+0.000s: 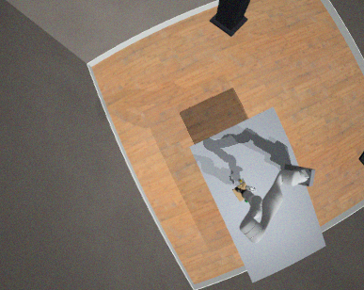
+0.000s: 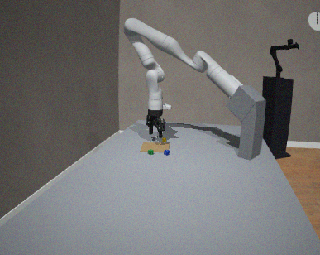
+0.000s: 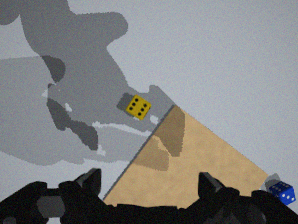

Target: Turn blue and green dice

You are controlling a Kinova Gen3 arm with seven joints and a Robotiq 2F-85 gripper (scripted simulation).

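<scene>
Now: hand 50 mm to the right of the tan mat, 50 mm above it and 10 mm short of it. From my hand the other things lie so: blue die 160 mm to the left, 40 mm below, 30 mm behind; green die 140 mm to the left, 50 mm ahead, 40 mm below; yellow die 60 mm behind, 40 mm to the right, 40 mm below.
</scene>
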